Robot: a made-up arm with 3 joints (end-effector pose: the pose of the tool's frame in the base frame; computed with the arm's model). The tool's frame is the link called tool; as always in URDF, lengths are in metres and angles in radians. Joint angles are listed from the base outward.
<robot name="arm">
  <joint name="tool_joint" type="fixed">
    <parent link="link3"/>
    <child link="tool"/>
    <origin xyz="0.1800 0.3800 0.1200" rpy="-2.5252 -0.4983 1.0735"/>
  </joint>
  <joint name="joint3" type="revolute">
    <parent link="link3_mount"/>
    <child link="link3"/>
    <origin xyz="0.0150 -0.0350 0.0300"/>
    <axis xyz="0 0 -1"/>
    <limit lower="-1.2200" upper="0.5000"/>
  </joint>
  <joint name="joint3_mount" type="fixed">
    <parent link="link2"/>
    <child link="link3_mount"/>
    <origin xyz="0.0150 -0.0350 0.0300"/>
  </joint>
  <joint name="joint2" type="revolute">
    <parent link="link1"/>
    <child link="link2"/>
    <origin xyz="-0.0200 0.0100 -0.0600"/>
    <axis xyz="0 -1 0"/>
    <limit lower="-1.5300" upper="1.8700"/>
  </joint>
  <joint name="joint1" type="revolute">
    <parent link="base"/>
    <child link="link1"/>
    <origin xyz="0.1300 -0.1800 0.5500"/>
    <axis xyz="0 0 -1"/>
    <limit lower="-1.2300" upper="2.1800"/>
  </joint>
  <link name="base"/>
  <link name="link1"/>
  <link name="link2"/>
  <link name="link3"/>
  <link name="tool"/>
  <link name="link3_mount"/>
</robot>
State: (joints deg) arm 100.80 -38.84 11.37
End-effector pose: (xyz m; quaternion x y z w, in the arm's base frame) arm 0.3437 -0.5384 0.4537 -0.7423 0.4090 -0.2659 0.4592
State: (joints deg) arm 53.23 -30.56 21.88
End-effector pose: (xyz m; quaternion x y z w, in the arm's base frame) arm 0.5280 -0.3359 0.4728 -0.8796 0.1321 -0.1052 0.4447
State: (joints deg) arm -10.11 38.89 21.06
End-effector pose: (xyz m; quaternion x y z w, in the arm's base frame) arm 0.2150 0.0687 0.8401 -0.7074 -0.5505 -0.3722 0.2408
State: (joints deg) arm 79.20 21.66 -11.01
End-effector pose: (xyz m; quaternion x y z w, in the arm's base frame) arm 0.4784 -0.1524 0.7068 -0.9525 -0.0768 -0.2760 0.1031
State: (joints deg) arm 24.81 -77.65 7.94
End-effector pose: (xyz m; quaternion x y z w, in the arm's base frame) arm 0.4444 -0.0042 0.2738 -0.6801 0.0008 0.2987 0.6695
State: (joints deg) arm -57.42 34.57 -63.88
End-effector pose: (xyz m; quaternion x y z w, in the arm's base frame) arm -0.2652 -0.2990 0.5066 0.1021 -0.9912 0.0710 0.0456
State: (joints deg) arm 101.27 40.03 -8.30
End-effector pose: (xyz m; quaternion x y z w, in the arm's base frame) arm 0.4690 -0.2288 0.7264 0.9483 -0.0796 0.2865 0.1111
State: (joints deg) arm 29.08 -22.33 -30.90
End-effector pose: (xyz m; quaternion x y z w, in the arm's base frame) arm 0.3379 0.1146 0.6606 -0.7052 -0.4705 0.0299 0.5296
